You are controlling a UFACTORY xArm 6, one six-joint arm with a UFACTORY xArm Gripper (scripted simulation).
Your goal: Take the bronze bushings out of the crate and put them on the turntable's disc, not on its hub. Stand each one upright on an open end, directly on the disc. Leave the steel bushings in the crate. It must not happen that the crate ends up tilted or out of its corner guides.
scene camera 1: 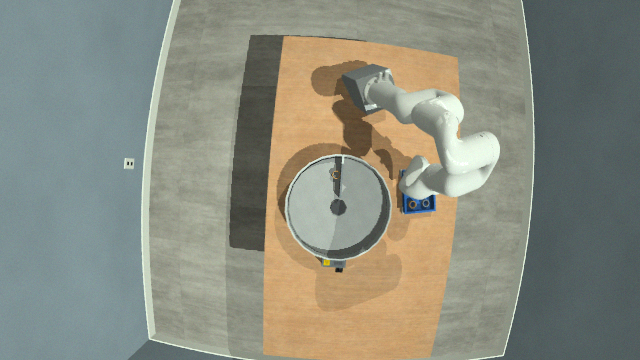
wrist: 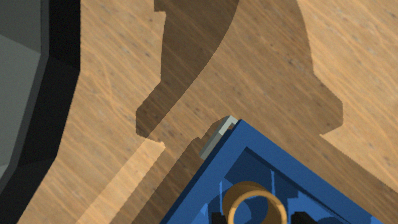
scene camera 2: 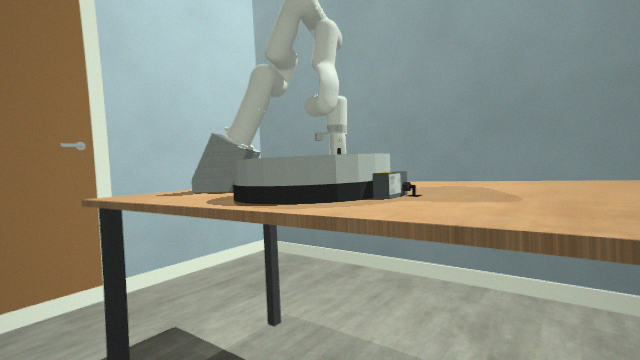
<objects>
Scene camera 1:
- turntable disc: 331,225
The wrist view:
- blue crate: 242,154
</objects>
